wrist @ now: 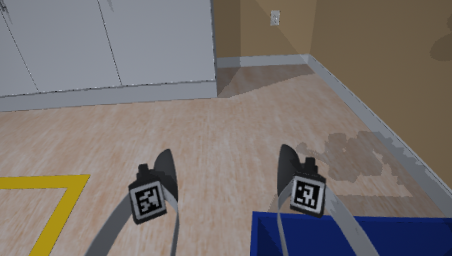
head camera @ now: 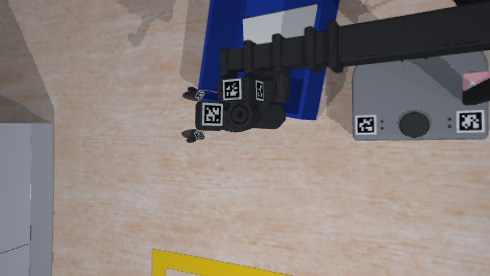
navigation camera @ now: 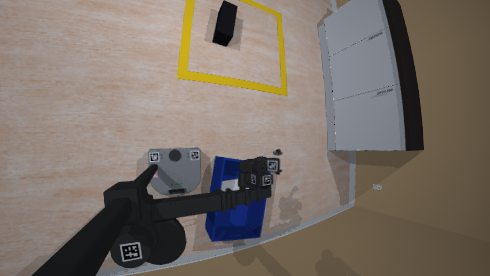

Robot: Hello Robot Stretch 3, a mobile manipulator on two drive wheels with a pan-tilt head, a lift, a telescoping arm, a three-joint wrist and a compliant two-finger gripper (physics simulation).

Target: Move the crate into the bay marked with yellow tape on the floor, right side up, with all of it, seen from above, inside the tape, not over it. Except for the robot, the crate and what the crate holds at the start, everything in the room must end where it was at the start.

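Frame: origin at the robot's base, x ahead, y left, z up, level; millimetres.
Where they show: gripper, fingertip midpoint: (head camera: 186, 114) (navigation camera: 280, 161); robot's base, link origin: (head camera: 412, 124) (navigation camera: 174, 154).
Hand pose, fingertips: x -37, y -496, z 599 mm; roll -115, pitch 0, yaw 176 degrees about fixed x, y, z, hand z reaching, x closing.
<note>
Things, the pixels of their top centre, and the offset from my fingertips.
- light grey flat thing, top centre: (head camera: 278, 40) (navigation camera: 233, 192) dx -300, dy +47, dz -572 mm
- black box, top centre: (navigation camera: 228, 17) dx +1192, dy +101, dz -438 mm
The blue crate (head camera: 318, 95) (navigation camera: 212, 227) (wrist: 360, 235) stands right side up on the floor. A white or light grey flat thing (head camera: 280, 25) (navigation camera: 230, 185) lies in it; the arm hides part of the crate's inside. The yellow tape (head camera: 158, 261) (navigation camera: 185, 45) (wrist: 30, 182) marks a rectangle on the floor, apart from the crate. My gripper (head camera: 190, 114) (navigation camera: 277, 162) (wrist: 226, 165) is open and empty. Its wrist overlaps the crate's bay-side end from above, and its fingertips point out past the crate's long side towards the cabinet side of the room.
A black box (navigation camera: 226, 22) stands inside the taped bay. A grey cabinet (head camera: 15, 180) (navigation camera: 367, 65) (wrist: 160, 45) stands against the wall beyond the fingers. My grey base (head camera: 380, 95) (navigation camera: 189, 170) is beside the crate. Walls with a skirting board (wrist: 350, 102) run close behind the crate.
</note>
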